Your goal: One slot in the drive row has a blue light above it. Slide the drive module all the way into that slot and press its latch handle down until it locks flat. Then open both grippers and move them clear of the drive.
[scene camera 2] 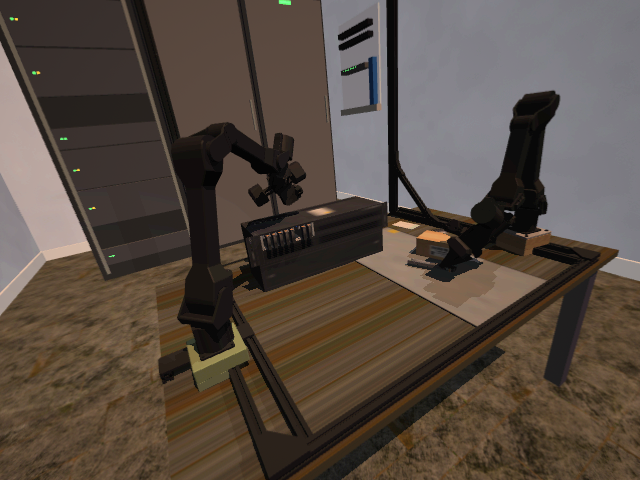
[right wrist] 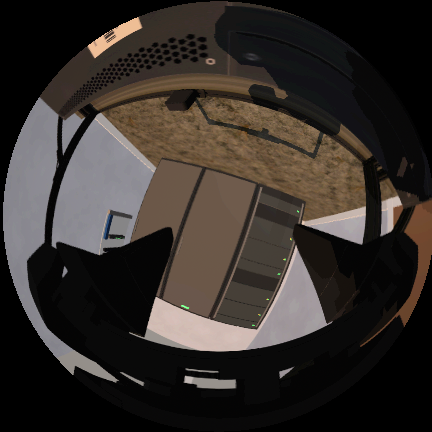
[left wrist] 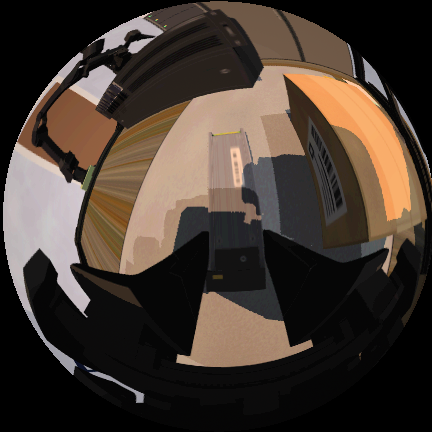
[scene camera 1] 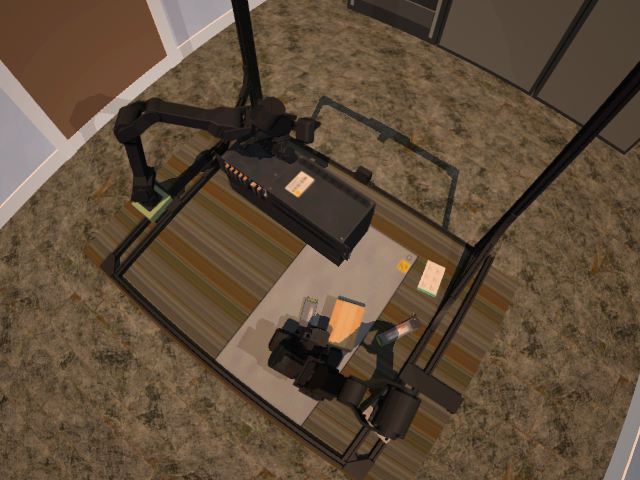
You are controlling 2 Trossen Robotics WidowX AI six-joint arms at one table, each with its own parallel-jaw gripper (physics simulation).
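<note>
The drive module is a long grey block with a label, lying level at the grey mat. My left gripper is shut on its near end, with one finger on each side; whether it touches the mat is hard to tell. The drive row is at the left end of the black chassis. No blue light can be made out. My right gripper is open and empty above the chassis's left end.
An orange-brown box stands close beside the held module. A second grey module-like block lies right of the mat in scene camera 1. A white card lies near the table's edge. A black frame runs around the table.
</note>
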